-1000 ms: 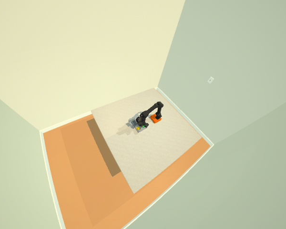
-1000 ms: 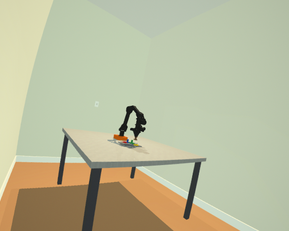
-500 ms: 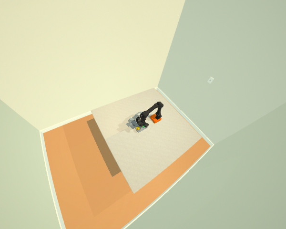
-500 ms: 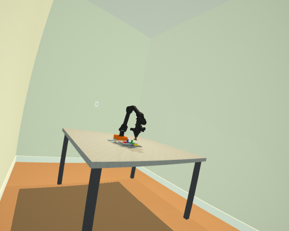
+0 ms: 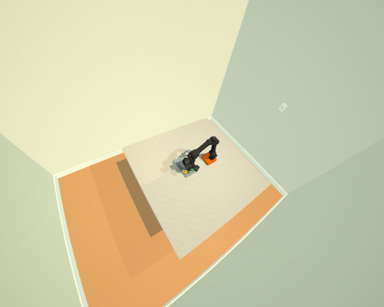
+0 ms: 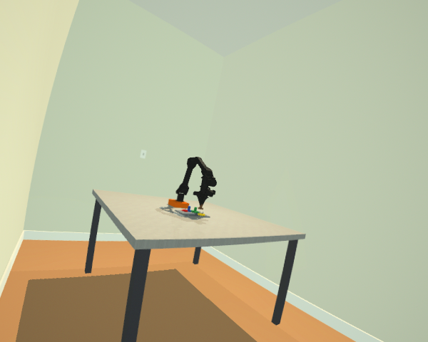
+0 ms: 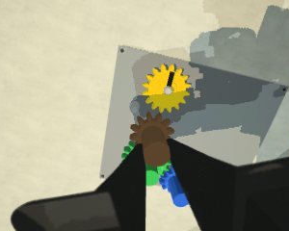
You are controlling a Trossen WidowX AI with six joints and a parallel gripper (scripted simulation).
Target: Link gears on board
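The green gear is 5 cm below my gripper tip, 5 cm behind it and 1 cm to the right of it. Round my gripper tip: red gear 9 cm to the right, 7 cm behind, 6 cm below; then blue gear 8 cm behind, 5 cm to the right, 5 cm below; then brown gear 1 cm below.
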